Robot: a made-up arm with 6 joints.
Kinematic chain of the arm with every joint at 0, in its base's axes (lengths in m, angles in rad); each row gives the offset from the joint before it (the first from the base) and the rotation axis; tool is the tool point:
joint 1: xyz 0 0 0.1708 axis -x
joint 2: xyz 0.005 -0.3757 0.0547 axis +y
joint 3: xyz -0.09 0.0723 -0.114 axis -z
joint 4: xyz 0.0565 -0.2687 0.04 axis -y
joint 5: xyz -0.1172 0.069 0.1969 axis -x
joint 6: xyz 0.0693 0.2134 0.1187 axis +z
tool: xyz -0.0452 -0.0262 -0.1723
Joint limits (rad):
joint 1: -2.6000..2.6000
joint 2: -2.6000..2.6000
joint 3: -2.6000..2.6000
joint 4: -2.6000..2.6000
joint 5: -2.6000..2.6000
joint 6: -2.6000..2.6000
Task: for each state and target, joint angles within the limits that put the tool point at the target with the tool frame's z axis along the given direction. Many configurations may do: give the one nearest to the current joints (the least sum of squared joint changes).
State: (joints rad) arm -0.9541 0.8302 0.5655 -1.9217 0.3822 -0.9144
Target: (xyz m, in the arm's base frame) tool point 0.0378 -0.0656 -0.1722 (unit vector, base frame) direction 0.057 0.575 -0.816
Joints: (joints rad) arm -0.9796 0.9547 0.2326 -2.0933 -0.1652 -1.0108
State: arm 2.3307 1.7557 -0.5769 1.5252 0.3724 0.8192
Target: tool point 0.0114 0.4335 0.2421 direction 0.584 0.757 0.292
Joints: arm 2.5629 2.2326 -1.0456 1.2060 0.0285 1.0229
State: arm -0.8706 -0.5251 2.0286 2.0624 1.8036 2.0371
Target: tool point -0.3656 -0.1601 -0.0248 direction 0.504 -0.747 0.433
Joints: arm -0.1245 -0.2704 1.9367 2.2935 2.1625 2.1291
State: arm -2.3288 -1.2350 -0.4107 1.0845 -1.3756 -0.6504
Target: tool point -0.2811 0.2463 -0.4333 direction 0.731 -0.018 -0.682
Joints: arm -2.0618 -1.0797 -0.5578 0.4443 -2.1385 -0.7446
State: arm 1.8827 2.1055 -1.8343 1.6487 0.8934 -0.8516
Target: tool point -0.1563 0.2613 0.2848 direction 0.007 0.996 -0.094
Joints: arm 2.2762 1.8464 -1.2828 1.8428 0.6364 -0.7619
